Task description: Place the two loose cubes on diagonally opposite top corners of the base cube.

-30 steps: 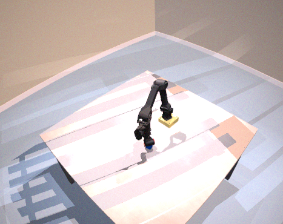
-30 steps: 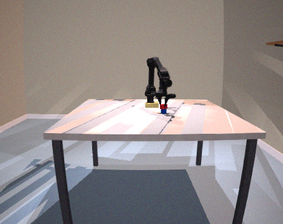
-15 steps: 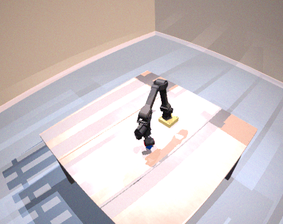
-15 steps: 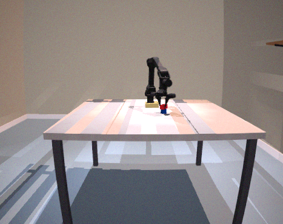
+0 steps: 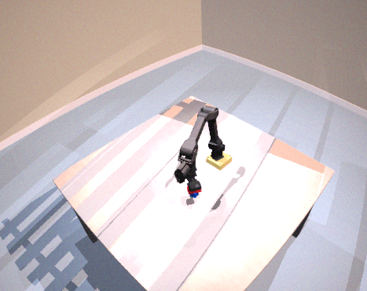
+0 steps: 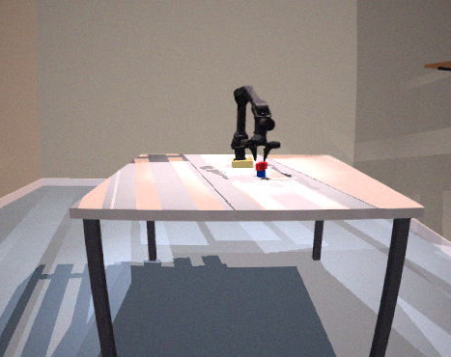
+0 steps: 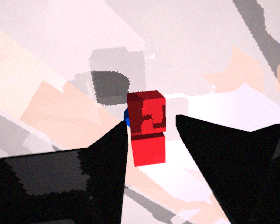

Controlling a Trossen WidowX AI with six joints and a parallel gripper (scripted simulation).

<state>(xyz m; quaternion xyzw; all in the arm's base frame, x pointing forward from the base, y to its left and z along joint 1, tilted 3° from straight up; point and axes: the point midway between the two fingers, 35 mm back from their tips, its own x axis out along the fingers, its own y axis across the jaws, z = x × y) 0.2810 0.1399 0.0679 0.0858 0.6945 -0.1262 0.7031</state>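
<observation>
Right now the blue cube is 6 cm below my gripper tip, 2 cm behind it and 1 cm to the left of it.
</observation>
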